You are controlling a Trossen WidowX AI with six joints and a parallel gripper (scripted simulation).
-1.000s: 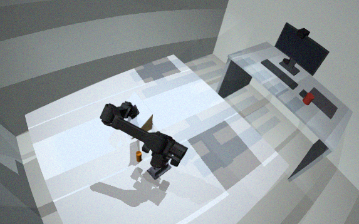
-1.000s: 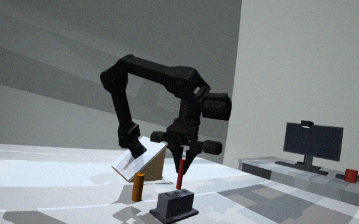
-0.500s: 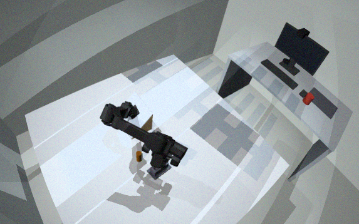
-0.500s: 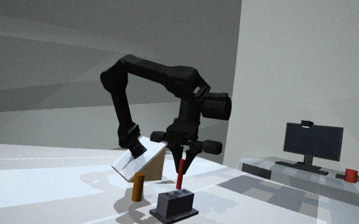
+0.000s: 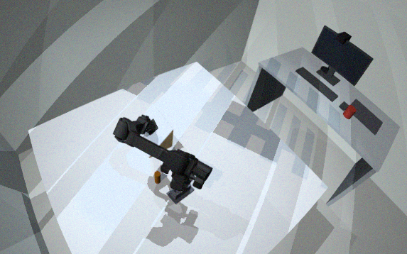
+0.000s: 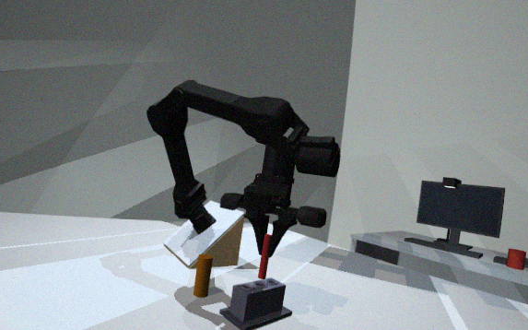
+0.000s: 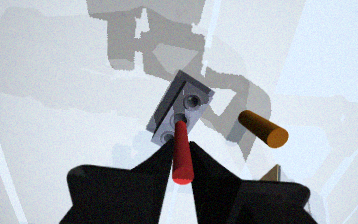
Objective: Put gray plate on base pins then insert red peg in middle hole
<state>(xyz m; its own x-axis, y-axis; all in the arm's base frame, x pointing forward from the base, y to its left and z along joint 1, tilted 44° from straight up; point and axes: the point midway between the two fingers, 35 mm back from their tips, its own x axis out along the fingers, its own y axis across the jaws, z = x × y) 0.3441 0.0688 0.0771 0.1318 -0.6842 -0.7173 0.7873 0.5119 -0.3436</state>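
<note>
The red peg lies right at my gripper tip. Also, from my gripper tip: orange cylinder (100 mm behind, 80 mm to the right, 70 mm below); gray plate (70 mm below).
</note>
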